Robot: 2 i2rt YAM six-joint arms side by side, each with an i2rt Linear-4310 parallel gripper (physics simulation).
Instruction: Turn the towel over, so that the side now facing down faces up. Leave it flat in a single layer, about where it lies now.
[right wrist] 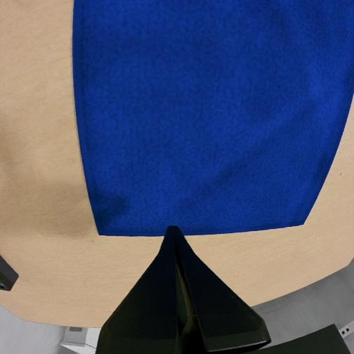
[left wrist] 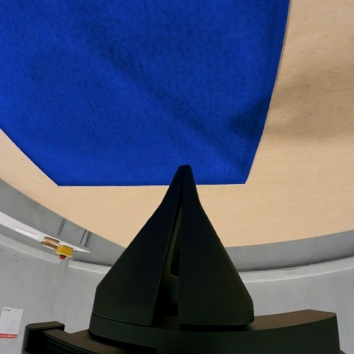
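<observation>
The blue towel (left wrist: 140,90) (right wrist: 210,110) lies spread on the table in a single layer, with faint soft creases; its far part runs out of both views. My left gripper (left wrist: 185,170) is shut, with its tips in front of the towel's near edge in the left wrist view, closer to the right-hand corner. My right gripper (right wrist: 171,231) is shut, with its tips at the near edge in the right wrist view, left of the middle. No cloth is pinched or lifted at either gripper. The shadows on the towel stand apart from the tips. The towel's underside is hidden.
The light wooden table (left wrist: 310,165) (right wrist: 40,200) shows around the towel, and its rim curves below the near edge. A dark angular part (right wrist: 7,275) juts in at the left of the right wrist view. A yellow and red object (left wrist: 64,251) is beyond the table.
</observation>
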